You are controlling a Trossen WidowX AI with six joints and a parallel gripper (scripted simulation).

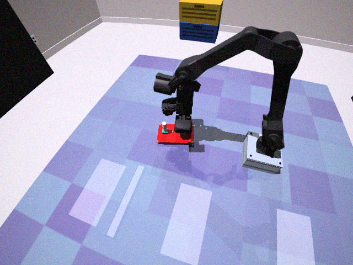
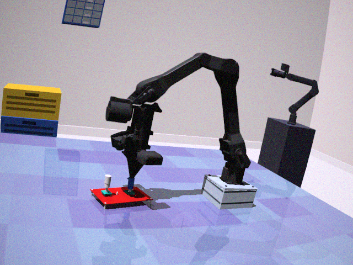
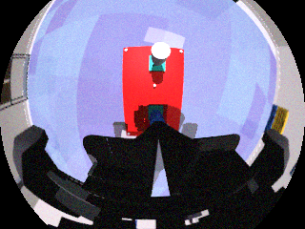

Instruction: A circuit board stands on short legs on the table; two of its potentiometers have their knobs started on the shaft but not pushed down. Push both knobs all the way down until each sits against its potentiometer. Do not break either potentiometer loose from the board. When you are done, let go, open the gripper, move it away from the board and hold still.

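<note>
The potentiometer with blue knob is 30 mm below my gripper tip. From my gripper tip the other things lie so: potentiometer with white knob: 70 mm ahead, 30 mm to the left, 20 mm below.
</note>
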